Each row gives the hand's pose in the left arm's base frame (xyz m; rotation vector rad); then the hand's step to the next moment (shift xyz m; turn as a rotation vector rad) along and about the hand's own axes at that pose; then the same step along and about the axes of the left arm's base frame.
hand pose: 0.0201 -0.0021 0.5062 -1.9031 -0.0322 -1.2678
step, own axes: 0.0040 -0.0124 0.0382 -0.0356 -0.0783 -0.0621
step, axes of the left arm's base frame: 0.0253 0.0310 0.0051 -0.0985 0.0258 0.0297
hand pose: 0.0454 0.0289 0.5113 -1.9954 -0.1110 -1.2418
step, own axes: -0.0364 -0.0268 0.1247 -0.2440 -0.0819 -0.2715
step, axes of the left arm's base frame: 0.0601 0.1103 -0.0427 -0.3615 -0.0427 -0.0861
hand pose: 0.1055 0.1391 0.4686 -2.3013 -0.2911 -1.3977
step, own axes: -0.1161 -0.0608 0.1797 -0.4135 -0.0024 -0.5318
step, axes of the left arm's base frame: 0.0639 0.1419 -0.1589 -0.6161 -0.2264 -0.1516
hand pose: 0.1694 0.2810 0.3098 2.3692 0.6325 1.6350
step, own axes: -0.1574 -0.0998 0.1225 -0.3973 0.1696 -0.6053
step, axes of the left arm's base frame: 0.0428 0.0280 -0.2171 -0.6389 -0.3781 -0.0434
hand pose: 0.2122 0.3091 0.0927 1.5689 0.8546 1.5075
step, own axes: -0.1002 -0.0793 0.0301 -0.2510 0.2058 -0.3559
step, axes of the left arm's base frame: 0.0269 -0.0536 -0.1168 -0.3820 -0.2872 0.0599
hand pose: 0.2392 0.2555 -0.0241 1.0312 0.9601 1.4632
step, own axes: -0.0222 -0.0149 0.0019 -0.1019 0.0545 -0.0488
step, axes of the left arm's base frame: 0.0079 -0.0201 -0.0158 -0.0554 -0.1095 0.0260
